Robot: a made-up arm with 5 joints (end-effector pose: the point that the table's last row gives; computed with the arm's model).
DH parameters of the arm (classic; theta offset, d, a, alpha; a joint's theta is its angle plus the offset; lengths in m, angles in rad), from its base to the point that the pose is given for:
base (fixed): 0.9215 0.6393 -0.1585 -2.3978
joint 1: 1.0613 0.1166 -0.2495 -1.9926
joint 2: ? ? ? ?
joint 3: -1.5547 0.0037 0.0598 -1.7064
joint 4: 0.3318 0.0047 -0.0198 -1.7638
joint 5: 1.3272 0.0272 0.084 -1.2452
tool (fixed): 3.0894 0.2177 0 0
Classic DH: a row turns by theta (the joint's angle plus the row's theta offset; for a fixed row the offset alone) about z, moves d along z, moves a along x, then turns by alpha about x.
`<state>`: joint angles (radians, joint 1 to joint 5).
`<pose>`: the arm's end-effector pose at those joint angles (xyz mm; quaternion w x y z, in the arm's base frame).
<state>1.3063 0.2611 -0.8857 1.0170 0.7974</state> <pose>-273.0 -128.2 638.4 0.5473 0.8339 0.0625 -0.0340</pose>
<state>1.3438 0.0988 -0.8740 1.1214 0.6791</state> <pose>-338.8 -76.7 619.7 0.4731 0.8652 -0.0247 -0.1644</pose>
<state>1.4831 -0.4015 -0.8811 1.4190 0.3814</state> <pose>-407.8 161.9 637.6 0.1586 0.8225 -0.2604 -0.4801</pose>
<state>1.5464 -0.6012 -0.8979 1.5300 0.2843</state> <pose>-372.4 254.5 663.9 0.0115 0.7598 -0.3398 -0.5542</pose>
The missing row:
joint 2: 0.4959 0.0994 0.0537 1.4533
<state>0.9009 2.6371 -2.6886 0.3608 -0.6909</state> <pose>-378.2 165.4 990.2 0.9074 -0.3484 0.1072 0.2094</pose>
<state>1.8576 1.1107 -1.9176 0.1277 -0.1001</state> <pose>38.9 18.0 867.5 0.8133 0.2535 0.4748 -0.2211</pose>
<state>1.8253 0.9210 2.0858 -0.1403 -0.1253</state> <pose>4.2 105.8 502.1 0.0995 -0.3931 -0.9088 -0.0979</pose>
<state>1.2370 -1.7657 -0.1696 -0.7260 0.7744</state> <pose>-272.9 -128.3 715.9 0.2597 0.5398 0.5523 -0.5797</pose>
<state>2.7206 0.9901 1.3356 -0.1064 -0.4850</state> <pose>-11.4 -4.1 361.2 0.3361 -0.6183 -0.7067 0.0734</pose>
